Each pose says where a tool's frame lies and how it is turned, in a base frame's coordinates. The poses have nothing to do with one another.
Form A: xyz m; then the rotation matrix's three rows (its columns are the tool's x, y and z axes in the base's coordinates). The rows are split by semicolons.
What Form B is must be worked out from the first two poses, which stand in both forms.
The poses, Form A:
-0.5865 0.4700 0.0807; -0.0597 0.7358 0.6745; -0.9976 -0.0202 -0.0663; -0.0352 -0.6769 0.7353
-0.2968 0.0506 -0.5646; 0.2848 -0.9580 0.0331; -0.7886 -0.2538 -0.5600; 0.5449 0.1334 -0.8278
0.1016 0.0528 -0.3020; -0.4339 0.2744 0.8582; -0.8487 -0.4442 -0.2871; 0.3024 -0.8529 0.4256
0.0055 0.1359 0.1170; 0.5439 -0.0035 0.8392; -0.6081 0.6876 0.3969; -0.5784 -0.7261 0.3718
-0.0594 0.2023 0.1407; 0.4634 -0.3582 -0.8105; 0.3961 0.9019 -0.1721; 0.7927 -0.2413 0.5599
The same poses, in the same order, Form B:
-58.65 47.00 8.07; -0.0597 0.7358 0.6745; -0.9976 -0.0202 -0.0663; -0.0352 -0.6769 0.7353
-29.68 5.06 -56.46; 0.2848 -0.9580 0.0331; -0.7886 -0.2538 -0.5600; 0.5449 0.1334 -0.8278
10.16 5.28 -30.20; -0.4339 0.2744 0.8582; -0.8487 -0.4442 -0.2871; 0.3024 -0.8529 0.4256
0.55 13.59 11.70; 0.5439 -0.0035 0.8392; -0.6081 0.6876 0.3969; -0.5784 -0.7261 0.3718
-5.94 20.23 14.07; 0.4634 -0.3582 -0.8105; 0.3961 0.9019 -0.1721; 0.7927 -0.2413 0.5599

